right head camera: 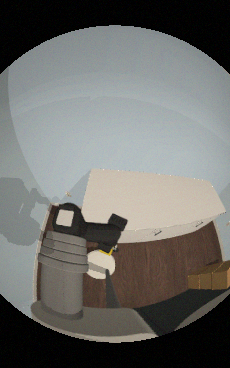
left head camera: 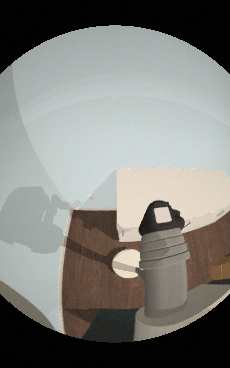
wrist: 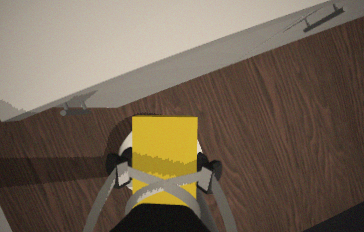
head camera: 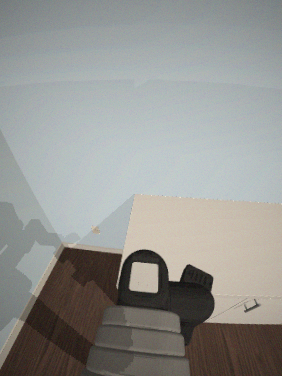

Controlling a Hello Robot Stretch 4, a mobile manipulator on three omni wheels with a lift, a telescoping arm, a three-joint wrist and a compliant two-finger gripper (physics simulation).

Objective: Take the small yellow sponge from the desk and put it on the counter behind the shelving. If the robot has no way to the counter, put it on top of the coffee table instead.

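Pixels of known places: gripper, fingertip midpoint: (wrist: 164, 162); robot's base, link origin: (right head camera: 99, 263) (left head camera: 127, 262).
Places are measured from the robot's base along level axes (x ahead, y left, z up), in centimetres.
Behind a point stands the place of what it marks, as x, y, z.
My gripper (wrist: 164, 162) {16.6, -8.8, 93.6} is shut on the small yellow sponge (wrist: 165, 135) {20.0, -10.2, 97.7} (right head camera: 106, 252). The fingertips press on the sponge's left and right sides in the wrist view. The sponge is held in the air over a round white object and the wood floor, in front of a long cream-topped unit (head camera: 205, 240) (left head camera: 145, 190) (right head camera: 150, 200) (wrist: 100, 40) with handles on its front. I cannot tell whether this unit is the counter. In the head view and left head view the wrist hides the sponge and fingers. The shelving and coffee table cannot be made out.
The round white object (left head camera: 124, 260) {4.1, 4.4, 18.7} (right head camera: 103, 260) {5.3, -5.9, 18.6} is low beside the arm. Brown boxes (left head camera: 220, 271) {-62.8, -146.4, 22.6} (right head camera: 210, 279) {-60.7, -146.5, 48.9} are at the right. The unit's front handle (head camera: 251, 306) sticks out. A pale blue wall (head camera: 150, 140) {90.2, 1.4, 127.3} stands behind the unit, and another meets it at the left.
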